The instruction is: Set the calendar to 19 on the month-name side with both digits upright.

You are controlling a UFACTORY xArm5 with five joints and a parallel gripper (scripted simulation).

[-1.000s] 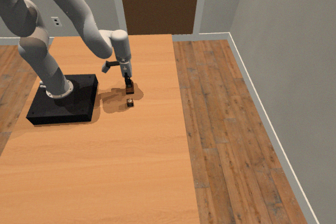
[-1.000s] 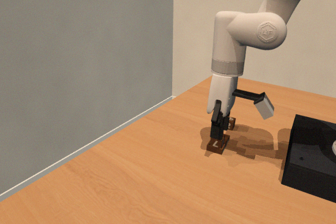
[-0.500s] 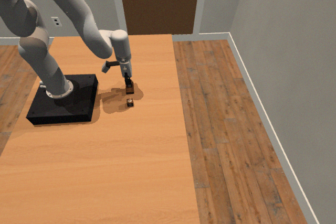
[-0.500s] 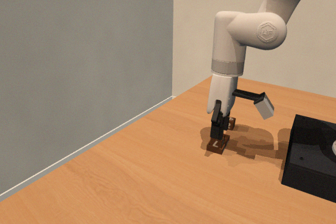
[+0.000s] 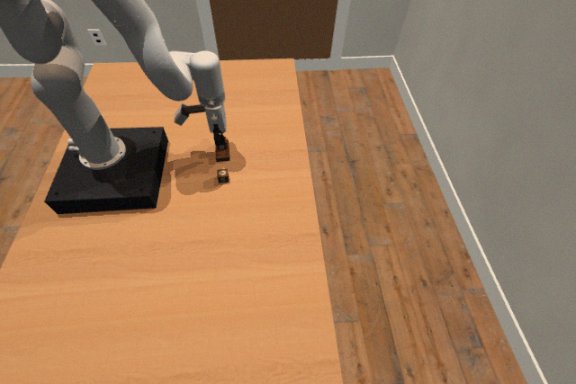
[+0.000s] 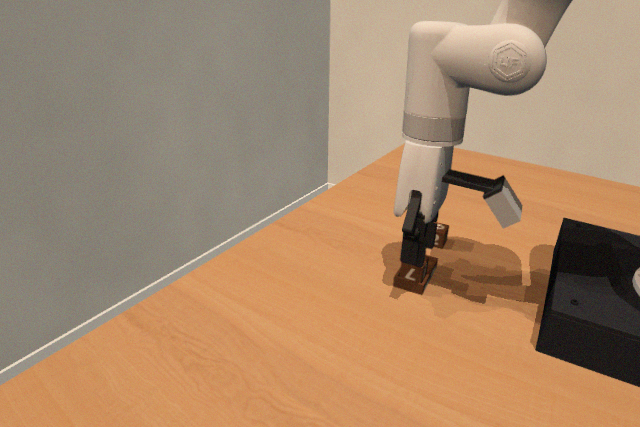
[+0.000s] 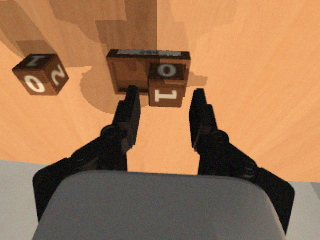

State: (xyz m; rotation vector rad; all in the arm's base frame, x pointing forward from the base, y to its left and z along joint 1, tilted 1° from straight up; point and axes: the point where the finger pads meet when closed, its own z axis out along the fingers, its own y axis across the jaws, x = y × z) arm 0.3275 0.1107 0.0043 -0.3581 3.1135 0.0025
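My hand is 6 cm above the tray and 2 cm to the left of it. The rest, counted from my hand: brown date cube: 12 cm to the right, 5 cm below, 3 cm ahead.
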